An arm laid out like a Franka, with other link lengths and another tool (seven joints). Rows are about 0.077 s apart.
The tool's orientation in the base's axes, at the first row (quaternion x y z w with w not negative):
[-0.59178, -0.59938, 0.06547, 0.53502]
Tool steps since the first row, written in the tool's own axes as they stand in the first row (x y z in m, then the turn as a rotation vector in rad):
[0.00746, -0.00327, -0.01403, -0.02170, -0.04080, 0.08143]
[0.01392, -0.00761, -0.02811, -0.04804, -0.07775, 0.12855]
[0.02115, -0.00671, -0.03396, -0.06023, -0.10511, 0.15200]
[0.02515, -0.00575, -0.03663, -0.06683, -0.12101, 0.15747]
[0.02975, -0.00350, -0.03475, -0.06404, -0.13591, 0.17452]
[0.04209, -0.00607, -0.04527, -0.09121, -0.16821, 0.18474]
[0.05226, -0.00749, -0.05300, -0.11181, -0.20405, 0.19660]
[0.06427, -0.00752, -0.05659, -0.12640, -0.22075, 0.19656]
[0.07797, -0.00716, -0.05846, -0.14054, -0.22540, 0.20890]
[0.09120, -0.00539, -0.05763, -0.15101, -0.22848, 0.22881]
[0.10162, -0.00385, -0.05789, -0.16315, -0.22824, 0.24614]
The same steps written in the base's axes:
[0.01003, -0.00292, 0.01241, -0.09054, 0.01639, -0.01731]
[0.01914, -0.00696, 0.02504, -0.15523, 0.01124, -0.02561]
[0.02589, -0.00431, 0.03093, -0.19291, 0.00679, -0.02283]
[0.02952, -0.00239, 0.03362, -0.20880, 0.00005, -0.01753]
[0.03086, 0.00289, 0.03382, -0.22983, 0.00735, -0.01249]
[0.04015, 0.00593, 0.04702, -0.26524, -0.01756, -0.00911]
[0.04757, 0.00915, 0.05700, -0.30230, -0.03747, -0.00018]
[0.05341, 0.01651, 0.06530, -0.31693, -0.05372, 0.00349]
[0.05873, 0.02626, 0.07355, -0.33263, -0.05925, -0.00634]
[0.06287, 0.03755, 0.07940, -0.35177, -0.05727, -0.01839]
[0.06689, 0.04597, 0.08429, -0.36739, -0.05704, -0.03267]

